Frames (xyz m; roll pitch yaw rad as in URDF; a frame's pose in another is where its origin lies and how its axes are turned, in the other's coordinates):
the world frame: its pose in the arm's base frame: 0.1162 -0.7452 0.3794 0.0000 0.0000 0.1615
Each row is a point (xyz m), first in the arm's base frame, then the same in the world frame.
Working: the arm's base frame: its pose in the world frame: 0.0051 0.7542 -0.3794 0.0000 0.0000 -0.1615

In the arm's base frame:
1: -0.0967 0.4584 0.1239
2: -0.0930 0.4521 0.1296
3: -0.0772 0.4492 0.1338
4: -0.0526 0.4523 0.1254
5: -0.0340 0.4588 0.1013
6: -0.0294 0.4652 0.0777
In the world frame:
1: -0.0166 1.2222 -0.2555
2: -0.0140 1.2154 -0.2498
3: 0.0012 1.2100 -0.2456
4: 0.0260 1.2091 -0.2540
5: 0.0454 1.2125 -0.2781
6: 0.0509 1.2181 -0.3017

